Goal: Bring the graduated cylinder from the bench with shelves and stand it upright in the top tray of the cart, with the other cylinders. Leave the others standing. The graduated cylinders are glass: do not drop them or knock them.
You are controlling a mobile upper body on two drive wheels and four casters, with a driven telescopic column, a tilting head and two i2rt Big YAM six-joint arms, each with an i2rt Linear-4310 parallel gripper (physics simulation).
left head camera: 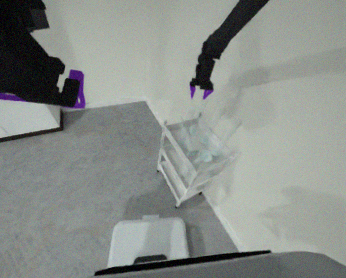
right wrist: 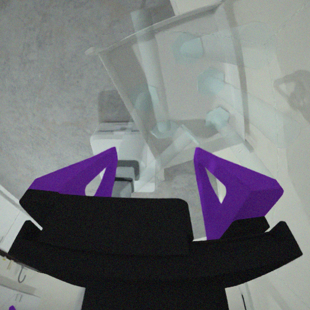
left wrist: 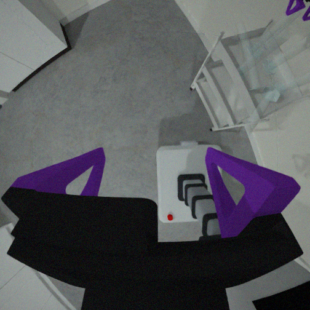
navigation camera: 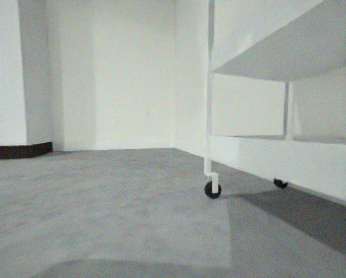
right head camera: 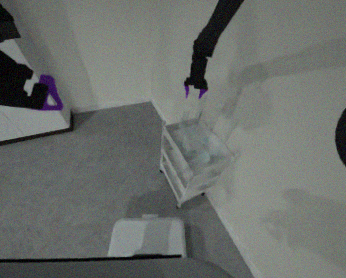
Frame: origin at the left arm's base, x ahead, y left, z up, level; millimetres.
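Seen in the pictures: left gripper, fingertip midpoint: (left head camera: 59,102) (right head camera: 40,105); right gripper, fingertip midpoint: (left head camera: 197,98) (right head camera: 192,98).
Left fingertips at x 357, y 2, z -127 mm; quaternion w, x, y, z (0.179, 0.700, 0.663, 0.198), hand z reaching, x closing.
Pixels of each thing's top centre, then the offset from my left fingertips to it. "spot": a spot on its surface instead.
- white cart at a spot on its surface: (left head camera: 181,152) spot: dx +257, dy -408, dz -517 mm
- white cabinet at a spot on its surface: (left head camera: 30,117) spot: dx +968, dy +1076, dz -924 mm
- cart's lower shelf at a spot on its surface: (navigation camera: 280,157) spot: dx +275, dy -400, dz -1056 mm
Several clear glass graduated cylinders with pale bases (left head camera: 206,156) (right head camera: 202,157) (left wrist: 272,95) (right wrist: 218,117) are in the top tray of the white cart (left head camera: 181,152) (right head camera: 177,155) (left wrist: 232,70) (right wrist: 120,90). Most look upright. One long tube (right wrist: 145,45) slants differently from the others and crosses the tray's edge; I cannot tell whether it stands, leans or lies. My right gripper (left head camera: 201,95) (right head camera: 195,94) (right wrist: 155,152) is open and empty, above the tray's far side. My left gripper (left wrist: 154,152) is open and empty, well away from the cart. The bench with shelves is not clearly seen.
A white cabinet (left head camera: 30,117) (right head camera: 35,122) (left wrist: 30,45) with a dark base stands at the left. My white mobile base (left head camera: 150,240) (right head camera: 145,237) (left wrist: 170,170) is near the cart. Walls meet behind the cart and run along its right side. The cart's lower shelf (navigation camera: 280,157) shows in the navigation view.
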